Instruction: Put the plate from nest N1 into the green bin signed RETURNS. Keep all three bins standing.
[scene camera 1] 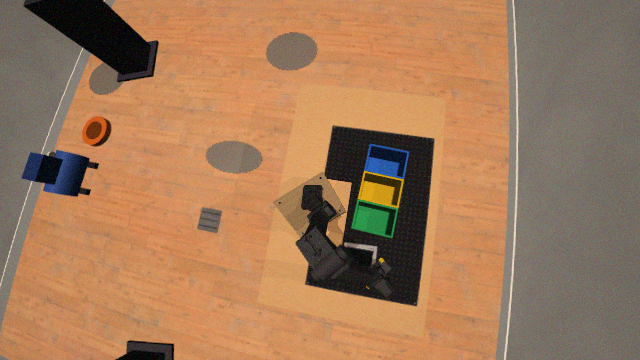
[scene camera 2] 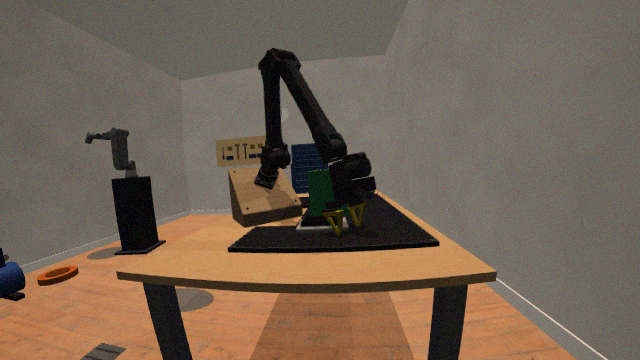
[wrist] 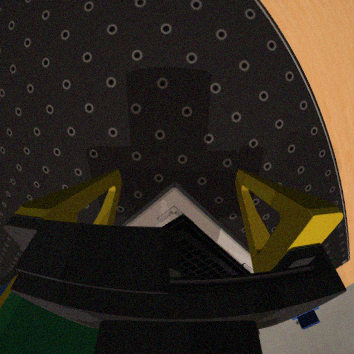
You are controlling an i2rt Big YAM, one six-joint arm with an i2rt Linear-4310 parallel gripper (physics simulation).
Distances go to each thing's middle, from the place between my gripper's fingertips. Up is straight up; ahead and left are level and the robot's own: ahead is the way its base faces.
I see the light grey nest (wrist: pixel 173 194) 7 cm behind my hand and 8 cm to the left of it. Round my hand: green bin (scene camera 1: pixel 370 217) (26 cm to the left, 9 cm above); then yellow bin (scene camera 1: pixel 376 188) (4 cm ahead, 38 cm to the left, 9 cm above); then black plate (wrist: pixel 200 256) (7 cm behind, 7 cm to the left, 2 cm above).
